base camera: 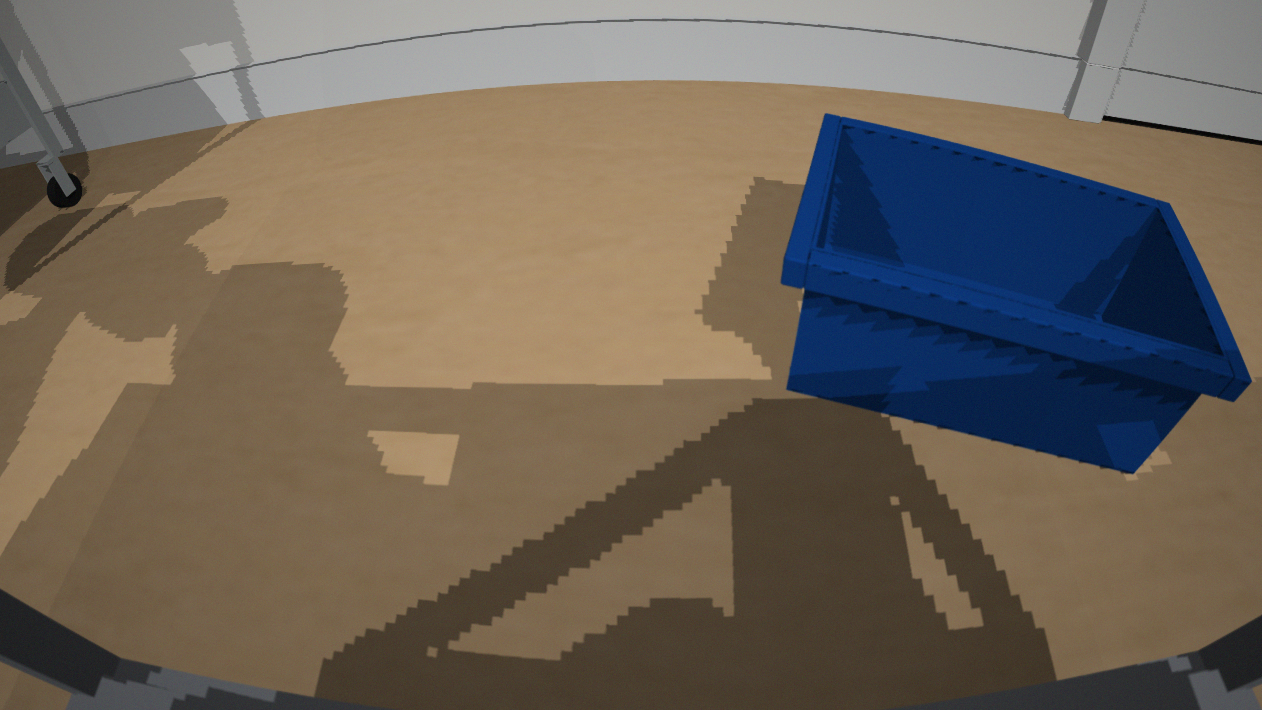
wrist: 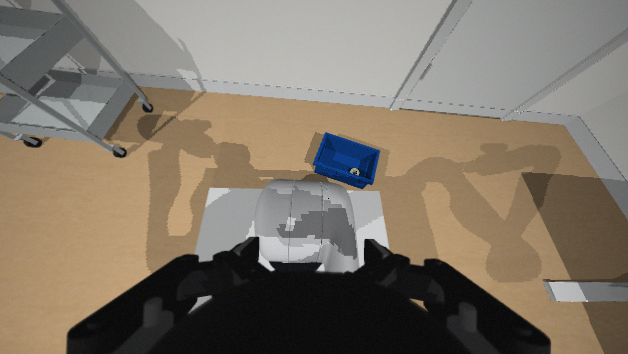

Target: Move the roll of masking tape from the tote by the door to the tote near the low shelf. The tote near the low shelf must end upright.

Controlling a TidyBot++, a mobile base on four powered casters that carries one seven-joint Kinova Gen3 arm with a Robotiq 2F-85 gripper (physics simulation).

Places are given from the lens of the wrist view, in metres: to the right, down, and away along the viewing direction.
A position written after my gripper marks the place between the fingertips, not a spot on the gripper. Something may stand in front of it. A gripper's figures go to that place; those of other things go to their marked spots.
my gripper (wrist: 311, 249): 0.00, 0.06, 0.15
grey wheeled rack (wrist: 52, 103): -1.26, -0.35, 0.88
blue tote (wrist: 336, 156): 0.13, -0.12, 1.06
door (wrist: 496, 66): 0.97, -0.59, 0.98
The marked spots on the grey wheeled rack and the blue tote are 1.42 m apart.
